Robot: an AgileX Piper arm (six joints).
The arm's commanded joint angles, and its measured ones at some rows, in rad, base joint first. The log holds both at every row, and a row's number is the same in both.
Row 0, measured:
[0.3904, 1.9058, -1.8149, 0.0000, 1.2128, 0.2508]
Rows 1 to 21, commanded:
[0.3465, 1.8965, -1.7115, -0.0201, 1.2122, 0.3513]
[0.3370, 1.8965, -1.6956, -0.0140, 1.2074, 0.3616]
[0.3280, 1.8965, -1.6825, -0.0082, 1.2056, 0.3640]
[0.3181, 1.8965, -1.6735, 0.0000, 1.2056, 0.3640]
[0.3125, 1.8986, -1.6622, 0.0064, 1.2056, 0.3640]
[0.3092, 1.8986, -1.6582, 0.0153, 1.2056, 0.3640]
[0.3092, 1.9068, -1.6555, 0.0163, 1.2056, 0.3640]
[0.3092, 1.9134, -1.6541, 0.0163, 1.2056, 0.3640]
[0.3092, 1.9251, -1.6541, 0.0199, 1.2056, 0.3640]
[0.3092, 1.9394, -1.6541, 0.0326, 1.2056, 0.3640]
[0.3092, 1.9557, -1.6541, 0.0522, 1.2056, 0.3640]
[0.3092, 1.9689, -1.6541, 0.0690, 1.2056, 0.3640]
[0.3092, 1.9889, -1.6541, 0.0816, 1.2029, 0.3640]
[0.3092, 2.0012, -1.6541, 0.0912, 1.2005, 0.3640]
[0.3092, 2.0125, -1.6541, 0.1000, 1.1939, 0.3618]
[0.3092, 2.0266, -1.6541, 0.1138, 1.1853, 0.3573]
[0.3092, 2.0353, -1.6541, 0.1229, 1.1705, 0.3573]
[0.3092, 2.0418, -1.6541, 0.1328, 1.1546, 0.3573]
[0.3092, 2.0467, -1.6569, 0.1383, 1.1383, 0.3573]
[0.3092, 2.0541, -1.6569, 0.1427, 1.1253, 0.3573]
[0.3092, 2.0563, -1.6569, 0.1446, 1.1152, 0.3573]
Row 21, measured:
[0.3152, 2.0454, -1.6541, 0.1251, 1.1684, 0.3633]
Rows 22 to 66, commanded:
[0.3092, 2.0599, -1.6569, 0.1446, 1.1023, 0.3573]
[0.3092, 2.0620, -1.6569, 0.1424, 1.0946, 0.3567]
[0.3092, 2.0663, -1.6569, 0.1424, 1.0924, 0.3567]
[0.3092, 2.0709, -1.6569, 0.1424, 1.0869, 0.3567]
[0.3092, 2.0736, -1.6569, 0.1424, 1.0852, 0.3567]
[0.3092, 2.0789, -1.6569, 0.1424, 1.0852, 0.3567]
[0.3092, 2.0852, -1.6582, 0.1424, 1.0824, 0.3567]
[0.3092, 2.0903, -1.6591, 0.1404, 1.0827, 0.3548]
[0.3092, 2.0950, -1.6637, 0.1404, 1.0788, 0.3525]
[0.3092, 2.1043, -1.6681, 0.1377, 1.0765, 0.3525]
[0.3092, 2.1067, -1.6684, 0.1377, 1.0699, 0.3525]
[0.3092, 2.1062, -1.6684, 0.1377, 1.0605, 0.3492]
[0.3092, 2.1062, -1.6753, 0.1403, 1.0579, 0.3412]
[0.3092, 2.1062, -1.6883, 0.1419, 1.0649, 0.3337]
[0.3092, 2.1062, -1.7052, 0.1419, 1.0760, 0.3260]
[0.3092, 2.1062, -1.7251, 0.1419, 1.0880, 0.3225]
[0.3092, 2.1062, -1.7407, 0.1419, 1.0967, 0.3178]
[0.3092, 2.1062, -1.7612, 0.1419, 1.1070, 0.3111]
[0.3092, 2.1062, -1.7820, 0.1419, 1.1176, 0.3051]
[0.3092, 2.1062, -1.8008, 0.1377, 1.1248, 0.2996]
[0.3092, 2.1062, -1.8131, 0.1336, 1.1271, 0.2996]
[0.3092, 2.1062, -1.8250, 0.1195, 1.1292, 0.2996]
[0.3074, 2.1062, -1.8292, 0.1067, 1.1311, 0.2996]
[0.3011, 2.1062, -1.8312, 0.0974, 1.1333, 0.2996]
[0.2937, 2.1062, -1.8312, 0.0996, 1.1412, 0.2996]
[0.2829, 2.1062, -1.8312, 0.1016, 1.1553, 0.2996]
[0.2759, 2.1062, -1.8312, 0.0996, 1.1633, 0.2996]
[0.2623, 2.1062, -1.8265, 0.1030, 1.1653, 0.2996]
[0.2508, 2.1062, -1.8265, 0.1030, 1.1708, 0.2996]
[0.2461, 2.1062, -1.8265, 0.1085, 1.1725, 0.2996]
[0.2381, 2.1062, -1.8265, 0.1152, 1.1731, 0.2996]
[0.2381, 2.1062, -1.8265, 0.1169, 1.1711, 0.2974]
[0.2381, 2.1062, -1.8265, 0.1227, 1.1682, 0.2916]
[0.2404, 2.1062, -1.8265, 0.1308, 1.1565, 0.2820]
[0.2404, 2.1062, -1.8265, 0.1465, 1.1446, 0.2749]
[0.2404, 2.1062, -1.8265, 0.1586, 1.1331, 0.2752]
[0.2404, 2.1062, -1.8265, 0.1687, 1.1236, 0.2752]
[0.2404, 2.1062, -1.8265, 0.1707, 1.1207, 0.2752]
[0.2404, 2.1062, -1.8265, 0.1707, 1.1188, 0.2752]
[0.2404, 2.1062, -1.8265, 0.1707, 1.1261, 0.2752]
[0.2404, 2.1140, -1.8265, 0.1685, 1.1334, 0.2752]
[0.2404, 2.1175, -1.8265, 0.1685, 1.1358, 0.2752]
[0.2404, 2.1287, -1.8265, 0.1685, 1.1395, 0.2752]
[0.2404, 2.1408, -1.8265, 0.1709, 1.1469, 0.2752]
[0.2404, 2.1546, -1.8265, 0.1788, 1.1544, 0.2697]
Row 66, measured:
[0.2408, 2.1184, -1.8250, 0.1675, 1.1336, 0.2883]
